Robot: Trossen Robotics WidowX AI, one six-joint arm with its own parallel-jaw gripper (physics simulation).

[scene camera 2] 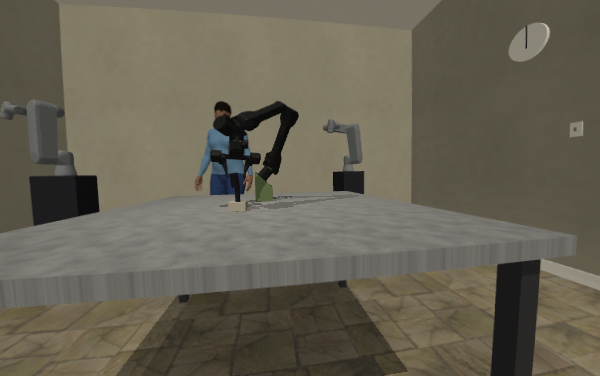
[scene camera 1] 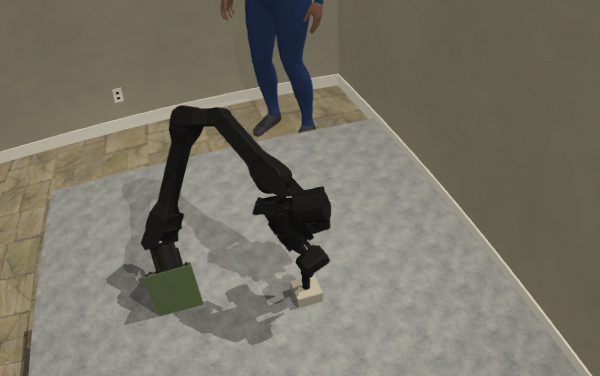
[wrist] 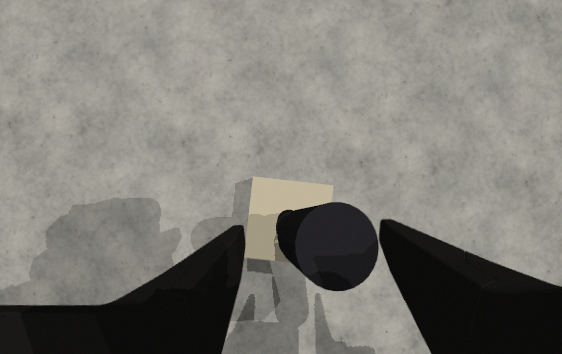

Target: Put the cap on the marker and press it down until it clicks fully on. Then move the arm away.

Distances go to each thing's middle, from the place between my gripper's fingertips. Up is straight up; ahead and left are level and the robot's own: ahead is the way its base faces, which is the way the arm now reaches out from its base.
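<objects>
Dark cap (wrist: 335, 245): my hand 1 cm above it, 1 cm to the left of it. Beige block (wrist: 269, 197): 11 cm below my hand, 1 cm behind it, 1 cm to the left of it. Of the things named here, going by their middles, dark cap nearest to my hand.
</objects>
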